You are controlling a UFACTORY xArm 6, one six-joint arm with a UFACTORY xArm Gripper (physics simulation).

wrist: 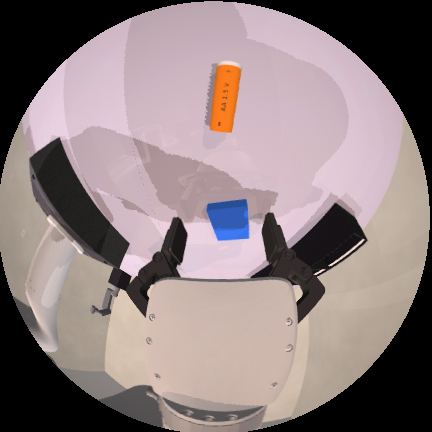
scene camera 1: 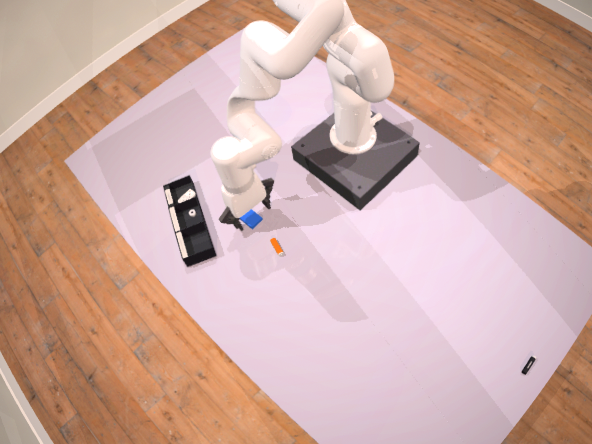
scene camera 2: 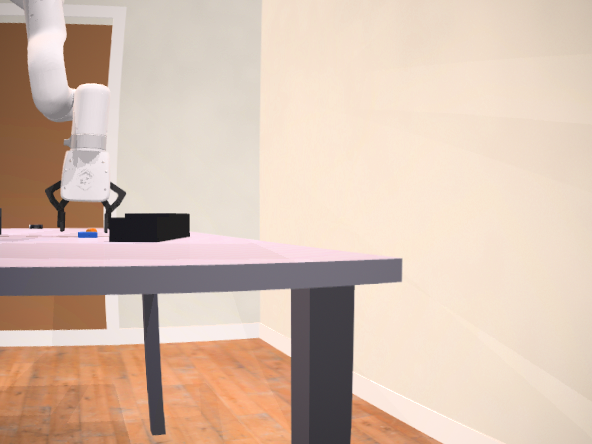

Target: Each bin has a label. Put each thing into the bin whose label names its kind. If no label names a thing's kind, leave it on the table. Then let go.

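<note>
My gripper is open and points down low over the table, its fingertips either side of a flat blue square, with nothing gripped. An orange AA battery lies on the table beyond the square in the wrist view. The black three-compartment bin row stands beside the gripper. A white domino lies in its back compartment and a pale ring-like nut in the middle one. The label writing is too small to read.
A small black object lies at the table's far corner, away from the bins. The arm's dark base block stands on the other side of the gripper from the bins. The bin row's walls rise near one finger.
</note>
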